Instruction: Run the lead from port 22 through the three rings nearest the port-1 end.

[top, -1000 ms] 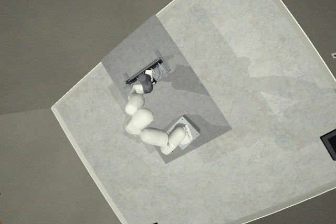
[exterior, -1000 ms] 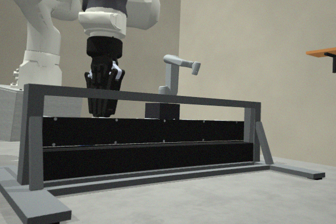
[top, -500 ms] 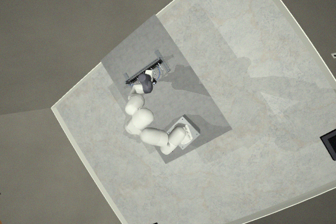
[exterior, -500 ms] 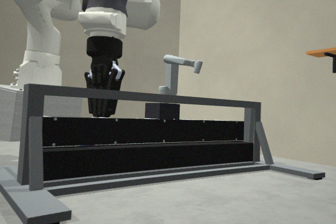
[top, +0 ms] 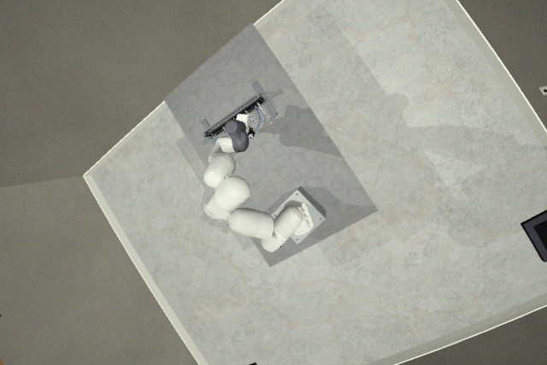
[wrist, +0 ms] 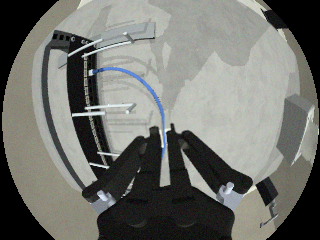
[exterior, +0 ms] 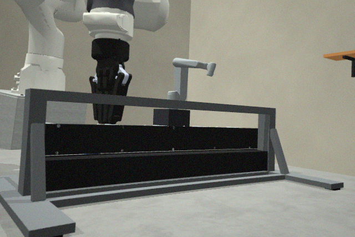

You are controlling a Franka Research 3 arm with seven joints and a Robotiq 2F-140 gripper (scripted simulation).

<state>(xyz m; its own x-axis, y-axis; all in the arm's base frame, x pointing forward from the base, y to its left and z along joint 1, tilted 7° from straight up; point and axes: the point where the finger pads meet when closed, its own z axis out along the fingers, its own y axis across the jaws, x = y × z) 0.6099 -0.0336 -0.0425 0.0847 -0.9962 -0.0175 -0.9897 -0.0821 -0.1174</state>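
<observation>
Right now the rack is 16 cm ahead of my hand, 6 cm to the left of it and 1 cm above it.
</observation>
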